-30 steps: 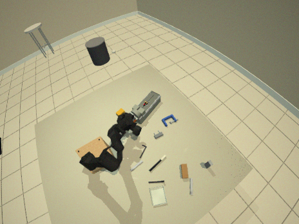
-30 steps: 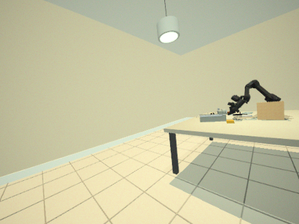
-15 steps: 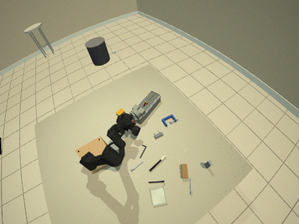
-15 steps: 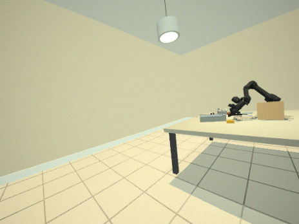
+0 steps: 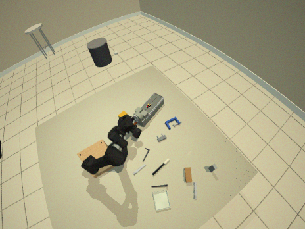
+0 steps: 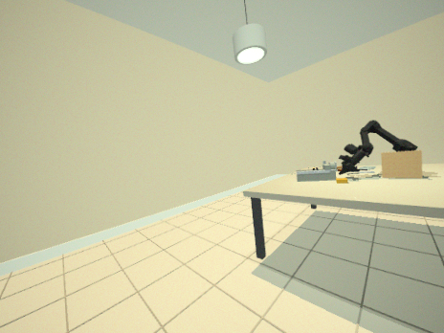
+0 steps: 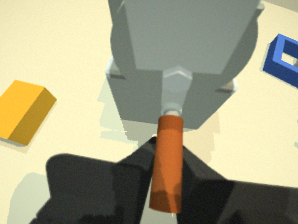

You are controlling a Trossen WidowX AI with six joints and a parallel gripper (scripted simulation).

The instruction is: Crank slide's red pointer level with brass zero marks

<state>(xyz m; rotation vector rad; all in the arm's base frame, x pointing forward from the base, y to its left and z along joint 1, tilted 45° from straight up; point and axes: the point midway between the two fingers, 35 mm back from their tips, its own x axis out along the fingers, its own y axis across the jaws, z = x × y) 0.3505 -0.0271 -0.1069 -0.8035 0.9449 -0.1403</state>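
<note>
The red pointer is 14 cm ahead of my gripper tip, 5 cm above it and 4 cm to the left of it. Round my gripper tip: grey clamp 18 cm to the right, 8 cm ahead, 2 cm below; brown crank handle 3 cm above, 2 cm behind; orange block 15 cm to the left, 2 cm below, 2 cm behind.
</note>
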